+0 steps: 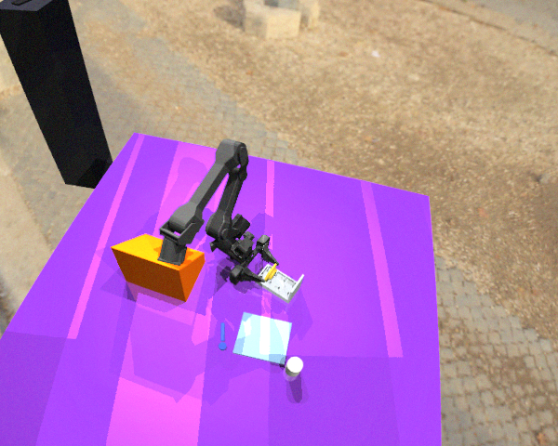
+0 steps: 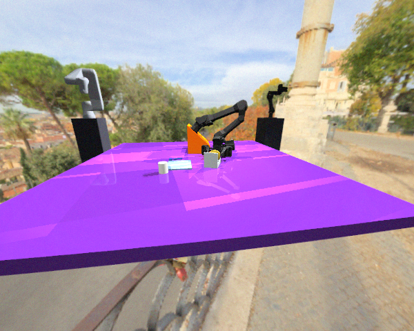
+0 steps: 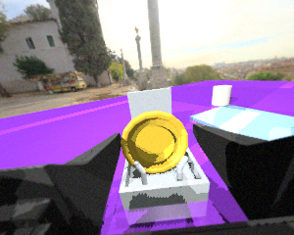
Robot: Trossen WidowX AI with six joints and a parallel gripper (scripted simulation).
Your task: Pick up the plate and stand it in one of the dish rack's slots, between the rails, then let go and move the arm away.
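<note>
Now: the yellow plate 10 mm below my gripper tip and 10 mm behind it. The rest, counted from my gripper tip: blue spoon 220 mm to the right, 110 mm behind, 50 mm below; light blue mat 200 mm to the right, 50 mm below; dish rack 30 mm below, 20 mm ahead, 10 mm to the right.
</note>
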